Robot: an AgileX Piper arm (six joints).
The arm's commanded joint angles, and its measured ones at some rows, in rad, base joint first. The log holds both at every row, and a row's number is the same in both.
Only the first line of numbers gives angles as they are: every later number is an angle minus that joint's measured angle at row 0.
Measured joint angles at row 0:
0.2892, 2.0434, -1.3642, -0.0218, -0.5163, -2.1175
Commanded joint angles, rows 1 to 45:
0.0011, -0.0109, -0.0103, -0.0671, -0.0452, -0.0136
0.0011, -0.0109, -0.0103, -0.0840, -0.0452, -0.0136
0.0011, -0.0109, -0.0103, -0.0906, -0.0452, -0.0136
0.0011, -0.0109, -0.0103, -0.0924, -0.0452, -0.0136
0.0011, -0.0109, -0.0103, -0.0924, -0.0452, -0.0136
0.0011, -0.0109, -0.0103, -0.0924, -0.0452, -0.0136
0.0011, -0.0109, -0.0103, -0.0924, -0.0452, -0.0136
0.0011, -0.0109, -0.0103, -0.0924, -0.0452, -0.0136
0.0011, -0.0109, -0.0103, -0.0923, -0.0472, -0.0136
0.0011, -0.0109, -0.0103, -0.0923, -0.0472, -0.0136
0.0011, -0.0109, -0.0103, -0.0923, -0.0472, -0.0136
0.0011, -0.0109, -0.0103, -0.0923, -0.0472, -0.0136
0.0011, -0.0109, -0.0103, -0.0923, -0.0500, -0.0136
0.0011, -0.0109, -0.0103, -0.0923, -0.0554, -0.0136
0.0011, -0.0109, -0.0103, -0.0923, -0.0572, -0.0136
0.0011, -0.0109, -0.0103, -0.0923, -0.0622, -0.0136
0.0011, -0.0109, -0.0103, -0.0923, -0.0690, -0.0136
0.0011, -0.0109, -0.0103, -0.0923, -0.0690, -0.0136
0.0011, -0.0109, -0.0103, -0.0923, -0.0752, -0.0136
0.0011, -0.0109, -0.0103, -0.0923, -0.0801, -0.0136
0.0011, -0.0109, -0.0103, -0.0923, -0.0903, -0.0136
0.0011, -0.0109, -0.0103, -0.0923, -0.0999, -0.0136
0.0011, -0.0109, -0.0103, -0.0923, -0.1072, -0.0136
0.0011, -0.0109, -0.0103, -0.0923, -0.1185, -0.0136
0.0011, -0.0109, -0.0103, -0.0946, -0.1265, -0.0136
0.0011, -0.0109, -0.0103, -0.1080, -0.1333, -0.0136
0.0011, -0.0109, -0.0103, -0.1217, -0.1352, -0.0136
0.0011, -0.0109, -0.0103, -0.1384, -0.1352, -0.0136
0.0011, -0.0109, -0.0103, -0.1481, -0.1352, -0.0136
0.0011, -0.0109, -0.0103, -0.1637, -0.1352, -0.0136
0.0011, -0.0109, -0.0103, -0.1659, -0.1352, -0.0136
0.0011, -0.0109, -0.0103, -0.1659, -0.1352, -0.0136
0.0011, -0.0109, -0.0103, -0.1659, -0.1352, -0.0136
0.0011, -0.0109, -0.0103, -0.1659, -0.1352, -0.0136
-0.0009, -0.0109, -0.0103, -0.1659, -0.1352, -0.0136
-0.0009, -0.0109, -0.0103, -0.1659, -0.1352, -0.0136
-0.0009, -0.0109, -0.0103, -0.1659, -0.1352, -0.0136
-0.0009, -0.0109, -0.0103, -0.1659, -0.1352, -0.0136
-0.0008, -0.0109, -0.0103, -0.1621, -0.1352, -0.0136
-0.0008, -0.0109, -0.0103, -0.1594, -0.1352, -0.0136
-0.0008, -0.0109, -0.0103, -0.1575, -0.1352, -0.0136
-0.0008, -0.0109, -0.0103, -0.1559, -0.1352, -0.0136
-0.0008, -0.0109, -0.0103, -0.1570, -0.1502, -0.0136
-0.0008, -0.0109, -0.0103, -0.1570, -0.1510, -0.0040
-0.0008, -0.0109, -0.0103, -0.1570, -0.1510, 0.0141
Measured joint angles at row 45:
0.0000, 0.0000, 0.0000, -0.1621, -0.0954, 0.0000
